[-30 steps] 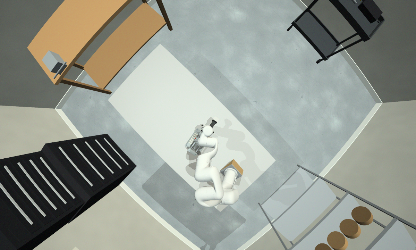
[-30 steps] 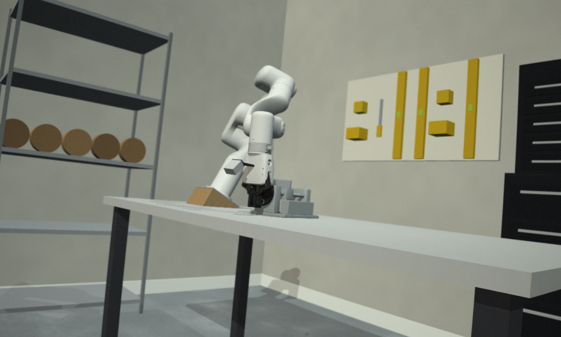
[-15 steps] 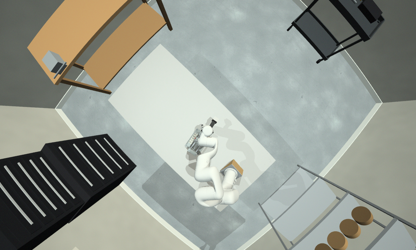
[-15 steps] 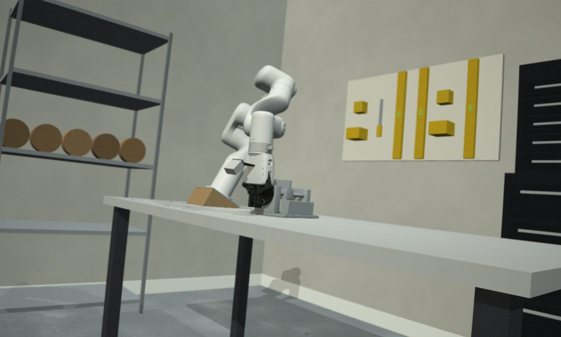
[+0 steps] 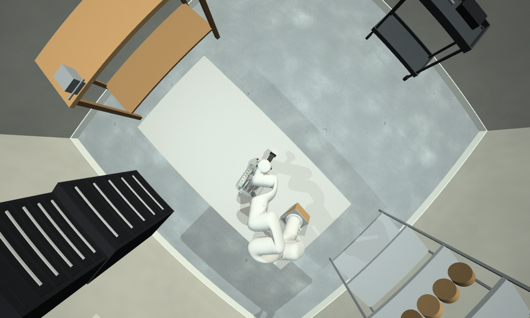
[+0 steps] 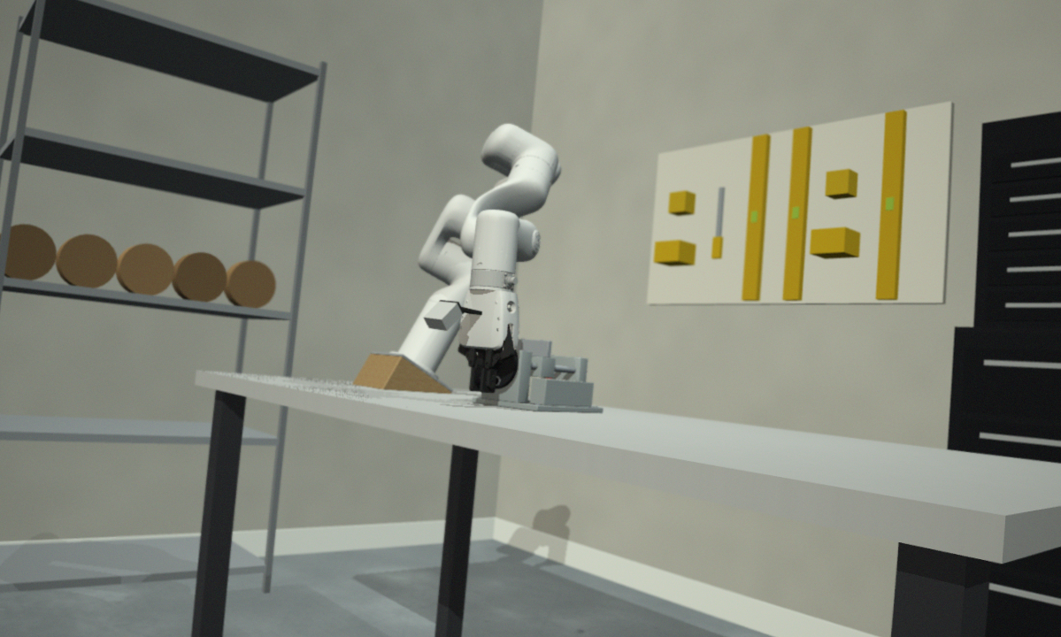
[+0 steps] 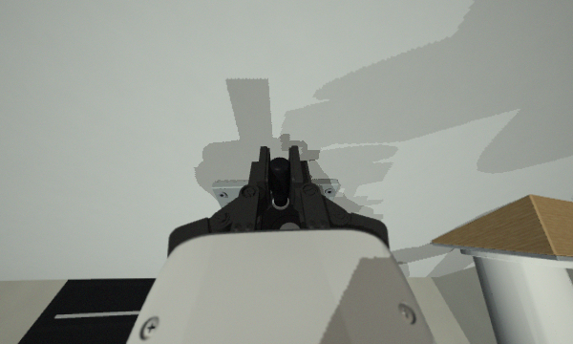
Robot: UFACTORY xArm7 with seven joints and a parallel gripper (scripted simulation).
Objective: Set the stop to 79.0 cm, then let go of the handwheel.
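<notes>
My hand is 20 mm to the right of the black handwheel, 10 mm below it and 10 mm past it.
</notes>
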